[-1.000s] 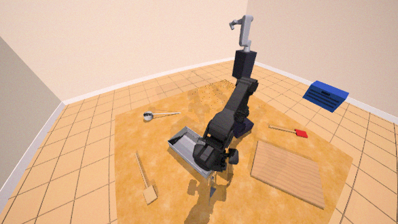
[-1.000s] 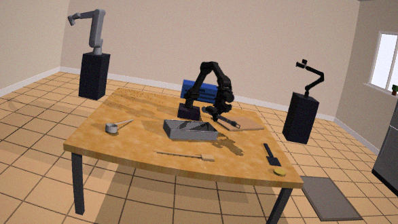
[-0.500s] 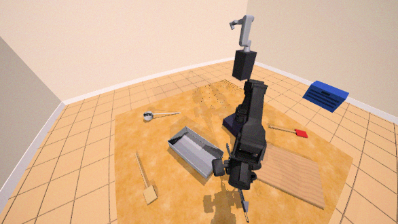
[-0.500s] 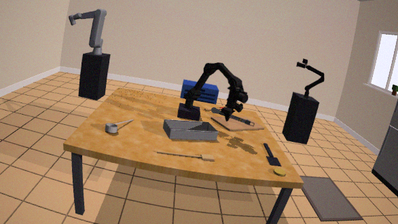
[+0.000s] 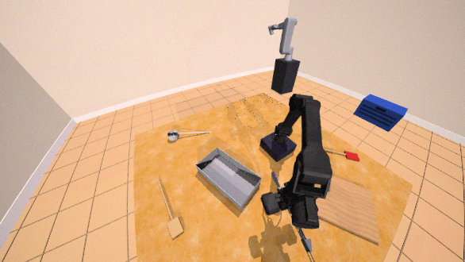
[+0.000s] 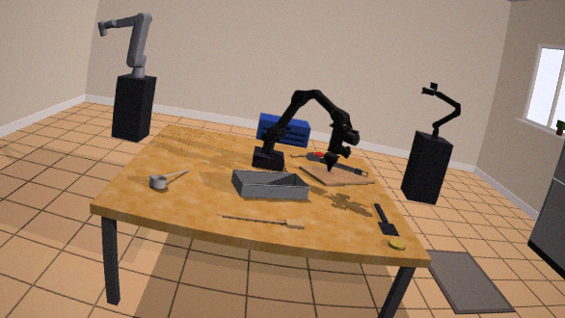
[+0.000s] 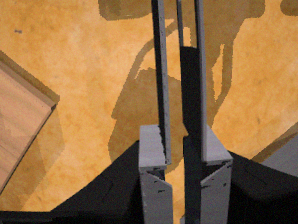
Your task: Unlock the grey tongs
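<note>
Right now the wooden board is 28 cm behind my gripper tip, 10 cm below it and 9 cm to the left of it. The rest, counted from my gripper tip: grey roasting tin: 25 cm to the right, 12 cm ahead, 8 cm below; then black spatula: 27 cm to the left, 23 cm ahead, 10 cm below; then yellow disc: 45 cm ahead, 28 cm to the left, 10 cm below.
</note>
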